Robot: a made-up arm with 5 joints.
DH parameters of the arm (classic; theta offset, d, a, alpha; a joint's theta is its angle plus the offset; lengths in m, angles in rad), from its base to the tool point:
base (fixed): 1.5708 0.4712 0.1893 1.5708
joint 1: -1.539 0.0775 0 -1.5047
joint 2: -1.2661 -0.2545 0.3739 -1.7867
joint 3: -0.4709 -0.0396 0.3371 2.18
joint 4: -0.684 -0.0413 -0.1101 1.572
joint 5: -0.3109 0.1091 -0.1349 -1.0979
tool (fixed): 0.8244 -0.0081 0 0
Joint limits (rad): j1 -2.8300..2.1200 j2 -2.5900..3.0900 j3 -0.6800..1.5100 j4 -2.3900..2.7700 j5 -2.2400..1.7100
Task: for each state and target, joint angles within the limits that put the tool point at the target. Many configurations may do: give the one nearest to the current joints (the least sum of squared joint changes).
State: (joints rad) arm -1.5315 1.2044 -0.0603 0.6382 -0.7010
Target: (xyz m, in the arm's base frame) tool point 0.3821 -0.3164 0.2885
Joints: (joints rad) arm -0.9773 1.0420 -0.0291 1.0285 -0.8761
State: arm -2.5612 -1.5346 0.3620 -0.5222 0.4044
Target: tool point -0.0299 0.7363 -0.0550
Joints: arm -2.7090 -2.3035 0.6658 -1.1574 0.3998
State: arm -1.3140 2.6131 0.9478 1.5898 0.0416
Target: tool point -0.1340 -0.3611 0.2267
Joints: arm -0.5057 2.1240 1.0550 1.1078 -0.0418
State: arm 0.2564 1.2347 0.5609 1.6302 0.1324
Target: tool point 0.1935 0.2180 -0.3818
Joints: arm 0.4669 1.4439 0.4731 1.9050 0.1558
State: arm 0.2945 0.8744 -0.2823 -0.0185 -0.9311
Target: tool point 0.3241 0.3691 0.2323
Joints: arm 0.8671 0.6173 -0.5458 -0.1239 -1.0735
